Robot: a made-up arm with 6 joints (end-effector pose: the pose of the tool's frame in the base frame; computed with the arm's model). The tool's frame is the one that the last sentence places. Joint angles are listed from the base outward.
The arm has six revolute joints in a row. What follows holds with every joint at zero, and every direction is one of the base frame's.
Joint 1 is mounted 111 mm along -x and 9 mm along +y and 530 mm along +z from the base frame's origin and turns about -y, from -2.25 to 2.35 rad.
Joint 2 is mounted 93 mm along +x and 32 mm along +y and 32 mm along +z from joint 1 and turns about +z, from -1.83 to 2.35 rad.
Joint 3 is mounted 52 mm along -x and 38 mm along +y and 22 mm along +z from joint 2 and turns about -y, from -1.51 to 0.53 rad.
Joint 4 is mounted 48 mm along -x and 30 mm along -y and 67 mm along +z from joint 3 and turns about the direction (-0.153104, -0.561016, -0.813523), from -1.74 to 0.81 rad.
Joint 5 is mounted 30 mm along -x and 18 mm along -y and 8 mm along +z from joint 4 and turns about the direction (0.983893, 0.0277, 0.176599), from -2.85 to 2.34 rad.
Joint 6 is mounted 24 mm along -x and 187 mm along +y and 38 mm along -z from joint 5 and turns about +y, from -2.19 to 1.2 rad.
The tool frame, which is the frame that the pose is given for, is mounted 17 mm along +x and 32 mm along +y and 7 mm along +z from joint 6; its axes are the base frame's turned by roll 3.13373, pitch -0.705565 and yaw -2.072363 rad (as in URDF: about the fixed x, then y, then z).
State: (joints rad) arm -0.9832 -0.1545 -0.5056 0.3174 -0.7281 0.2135
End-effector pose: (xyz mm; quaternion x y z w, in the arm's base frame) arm -128.9 172.6 499.7 0.2570 -0.2272 0.1281 0.9306
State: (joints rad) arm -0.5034 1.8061 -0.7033 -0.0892 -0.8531 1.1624
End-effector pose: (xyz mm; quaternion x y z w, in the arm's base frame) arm -70.0 -163.8 520.6 0.4588 0.1494 0.6734 0.5600
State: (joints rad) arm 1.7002 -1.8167 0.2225 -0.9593 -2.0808 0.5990
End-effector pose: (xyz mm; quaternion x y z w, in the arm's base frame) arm -39.1 124.3 530.9 -0.2720 -0.8445 -0.1818 0.4240
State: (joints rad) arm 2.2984 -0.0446 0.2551 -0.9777 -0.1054 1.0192
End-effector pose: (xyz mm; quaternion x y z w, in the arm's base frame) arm -45.8 168.3 327.8 0.1591 -0.7563 0.6313 0.0652
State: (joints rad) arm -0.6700 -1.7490 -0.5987 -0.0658 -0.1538 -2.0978
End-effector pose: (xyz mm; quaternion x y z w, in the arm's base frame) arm 222.7 145.5 443.5 -0.1918 -0.6275 0.6547 0.3752
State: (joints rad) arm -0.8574 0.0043 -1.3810 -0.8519 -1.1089 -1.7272
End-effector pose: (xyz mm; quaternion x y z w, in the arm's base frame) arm 14.2 72.7 738.4 0.7849 -0.5372 -0.2663 0.1560
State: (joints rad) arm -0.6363 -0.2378 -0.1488 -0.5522 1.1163 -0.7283
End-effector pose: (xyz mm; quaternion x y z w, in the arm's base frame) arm 100.6 119.3 808.3 0.2955 -0.8041 -0.4689 0.2151
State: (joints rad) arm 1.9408 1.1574 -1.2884 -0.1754 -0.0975 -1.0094
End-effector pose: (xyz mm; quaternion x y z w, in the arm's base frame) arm -247.3 81.0 363.6 -0.2580 0.4206 -0.8670 0.0692
